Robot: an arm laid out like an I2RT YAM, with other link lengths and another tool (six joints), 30 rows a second.
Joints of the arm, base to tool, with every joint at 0 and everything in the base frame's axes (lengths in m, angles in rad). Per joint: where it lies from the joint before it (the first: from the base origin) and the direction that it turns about. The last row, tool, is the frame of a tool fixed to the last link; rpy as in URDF.
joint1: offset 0.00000 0.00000 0.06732 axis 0 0 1
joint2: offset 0.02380 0.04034 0.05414 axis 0 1 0
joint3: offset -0.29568 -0.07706 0.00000 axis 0 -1 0
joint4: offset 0.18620 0.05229 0.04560 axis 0 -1 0
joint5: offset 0.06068 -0.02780 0.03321 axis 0 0 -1
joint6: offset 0.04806 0.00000 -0.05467 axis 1 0 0
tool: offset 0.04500 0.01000 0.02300 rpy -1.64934 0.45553 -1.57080
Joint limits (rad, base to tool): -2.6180..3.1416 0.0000..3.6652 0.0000..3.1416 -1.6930..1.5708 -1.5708..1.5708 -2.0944..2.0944
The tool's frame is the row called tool.
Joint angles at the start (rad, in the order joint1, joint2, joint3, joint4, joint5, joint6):
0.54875, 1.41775, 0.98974, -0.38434, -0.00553, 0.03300
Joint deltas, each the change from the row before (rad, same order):
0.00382, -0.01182, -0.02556, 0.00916, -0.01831, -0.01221
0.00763, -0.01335, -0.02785, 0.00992, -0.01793, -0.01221
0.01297, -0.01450, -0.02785, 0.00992, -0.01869, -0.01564
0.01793, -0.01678, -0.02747, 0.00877, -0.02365, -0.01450
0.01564, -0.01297, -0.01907, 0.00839, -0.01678, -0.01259
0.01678, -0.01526, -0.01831, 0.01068, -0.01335, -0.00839
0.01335, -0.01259, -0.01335, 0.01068, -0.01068, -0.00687
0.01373, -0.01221, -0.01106, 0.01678, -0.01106, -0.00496
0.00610, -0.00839, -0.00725, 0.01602, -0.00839, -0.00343
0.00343, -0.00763, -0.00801, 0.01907, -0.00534, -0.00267
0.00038, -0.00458, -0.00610, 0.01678, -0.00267, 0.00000
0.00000, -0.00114, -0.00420, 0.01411, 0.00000, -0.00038
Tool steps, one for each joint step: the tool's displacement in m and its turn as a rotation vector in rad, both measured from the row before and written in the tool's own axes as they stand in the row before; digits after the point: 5 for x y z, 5 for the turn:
0.00008, 0.00661, -0.00011, -0.01380, -0.01518, -0.01616
-0.00060, 0.00756, -0.00014, -0.01473, -0.01703, -0.01903
-0.00201, 0.00829, -0.00031, -0.01563, -0.02094, -0.02669
-0.00362, 0.00905, -0.00082, -0.01788, -0.02890, -0.02987
-0.00354, 0.00633, -0.00076, -0.01025, -0.02344, -0.02617
-0.00379, 0.00564, -0.00134, -0.00431, -0.02344, -0.02333
-0.00336, 0.00384, -0.00131, 0.00006, -0.02023, -0.01932
-0.00411, 0.00238, -0.00156, 0.00706, -0.02405, -0.01899
-0.00251, 0.00059, -0.00127, 0.01015, -0.01725, -0.01147
-0.00170, 0.00000, -0.00110, 0.01372, -0.01357, -0.00884
-0.00073, -0.00060, -0.00065, 0.01275, -0.00829, -0.00321
-0.00033, -0.00080, 0.00002, 0.01008, -0.00403, -0.00238

